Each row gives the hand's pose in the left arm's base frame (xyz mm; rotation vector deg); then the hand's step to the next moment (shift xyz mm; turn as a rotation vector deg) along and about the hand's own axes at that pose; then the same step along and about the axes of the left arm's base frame.
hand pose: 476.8 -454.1 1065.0 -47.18 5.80 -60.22
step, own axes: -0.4 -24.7 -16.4 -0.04 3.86 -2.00
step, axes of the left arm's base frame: -25.5 -14.5 4.2 1.90 -0.17 -3.91
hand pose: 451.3 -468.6 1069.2 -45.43 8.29 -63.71
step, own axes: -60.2 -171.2 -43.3 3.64 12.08 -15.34
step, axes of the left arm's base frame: -176.2 -5.9 60.9 3.34 -8.22 -17.77
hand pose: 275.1 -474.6 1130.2 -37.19 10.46 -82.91
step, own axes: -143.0 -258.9 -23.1 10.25 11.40 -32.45
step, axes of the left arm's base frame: -254.2 132.6 76.2 -4.71 -19.66 -29.66
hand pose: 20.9 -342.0 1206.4 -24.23 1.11 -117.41
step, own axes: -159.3 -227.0 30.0 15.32 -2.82 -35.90
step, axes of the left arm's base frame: -113.3 253.6 25.1 -20.02 -17.45 -28.75
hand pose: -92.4 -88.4 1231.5 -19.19 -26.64 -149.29
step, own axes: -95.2 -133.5 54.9 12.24 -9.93 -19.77
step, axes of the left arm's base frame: 25.2 170.4 -14.8 -18.37 -4.17 -16.86
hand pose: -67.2 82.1 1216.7 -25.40 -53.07 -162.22
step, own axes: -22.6 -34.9 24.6 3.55 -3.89 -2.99
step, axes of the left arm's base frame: 19.8 43.4 -7.7 -4.90 1.23 -3.34
